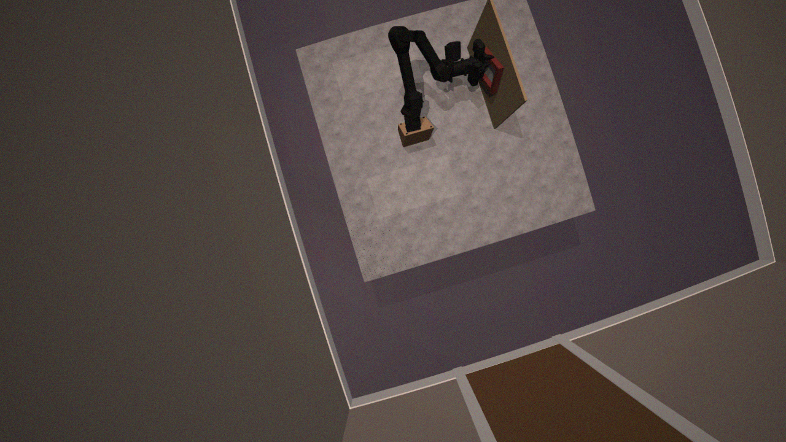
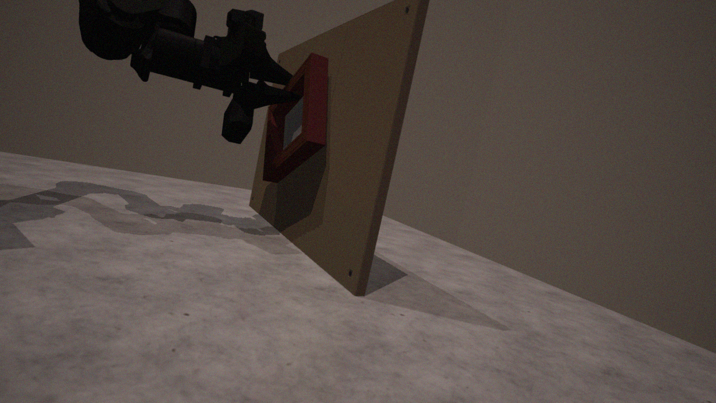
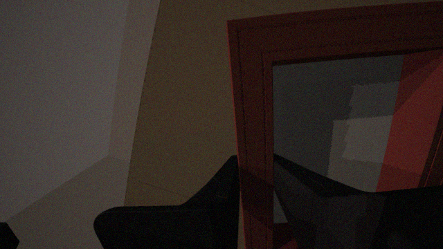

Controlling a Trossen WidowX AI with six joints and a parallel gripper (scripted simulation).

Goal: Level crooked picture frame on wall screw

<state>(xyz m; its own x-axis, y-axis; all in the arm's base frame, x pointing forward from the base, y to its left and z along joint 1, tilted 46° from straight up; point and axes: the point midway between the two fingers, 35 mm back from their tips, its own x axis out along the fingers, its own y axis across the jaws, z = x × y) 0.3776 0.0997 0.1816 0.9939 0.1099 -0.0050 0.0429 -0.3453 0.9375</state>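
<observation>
Right now my gripper tip is 2 cm to the left of the red picture frame and 5 cm above it. Round my gripper tip: tan wall board 2 cm ahead, 1 cm to the right, 6 cm below.
</observation>
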